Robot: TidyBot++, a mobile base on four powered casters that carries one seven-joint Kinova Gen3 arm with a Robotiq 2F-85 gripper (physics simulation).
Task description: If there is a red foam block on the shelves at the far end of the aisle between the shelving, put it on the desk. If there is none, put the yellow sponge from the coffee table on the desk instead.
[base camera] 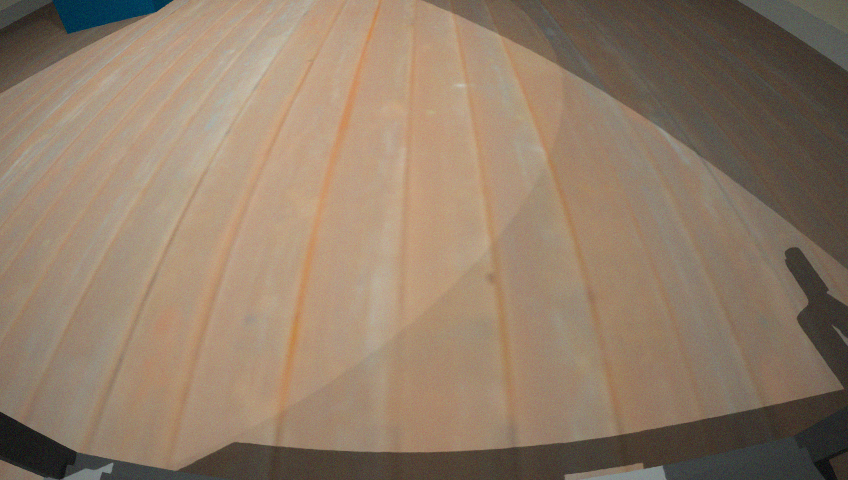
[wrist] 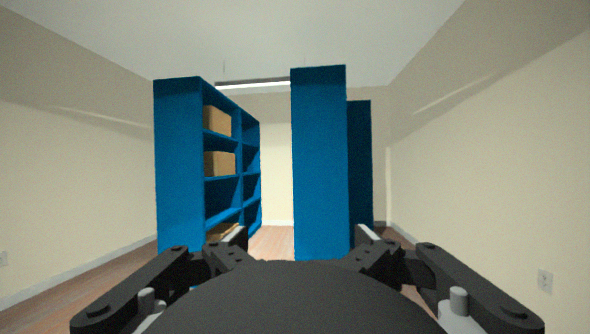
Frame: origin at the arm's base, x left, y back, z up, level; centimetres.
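Where they show: gripper, between the fingertips: point(wrist: 300, 237).
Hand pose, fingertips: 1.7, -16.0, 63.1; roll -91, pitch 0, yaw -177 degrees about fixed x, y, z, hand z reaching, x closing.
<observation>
After its pixels a point has its place, as x, y, z.
My gripper point(wrist: 300, 237) {1.6, -16.0, 63.1} is open in the wrist view, with its fingers wide apart. Ahead stand blue shelves: a left unit point(wrist: 179, 165) {120.4, -163.1, 71.5} with open compartments facing the aisle, and a right unit point(wrist: 320, 165) {-5.6, -161.4, 68.6} showing its flat end panel. The aisle between them leads to a pale far wall. Tan boxes point(wrist: 217, 120) {100.9, -197.7, 119.1} point(wrist: 220, 164) {100.8, -201.8, 72.1} sit in the left unit's near compartments. The far compartments look dark, and I cannot make out a red foam block in them. The yellow sponge, the coffee table and the desk do not show in either view.
Another blue unit point(wrist: 361, 165) {-61.4, -254.7, 67.1} stands behind the right one. A cream wall point(wrist: 490, 165) {-129.8, -152.8, 65.7} runs along the right side and another point(wrist: 75, 190) {246.9, -174.3, 48.5} along the left. In the base camera view, a blue shelf corner point(base camera: 101, 11) {123.7, -163.1, -34.3} shows at the top left, beyond the wooden floor point(base camera: 357, 237) {7.7, -43.9, -39.7}.
</observation>
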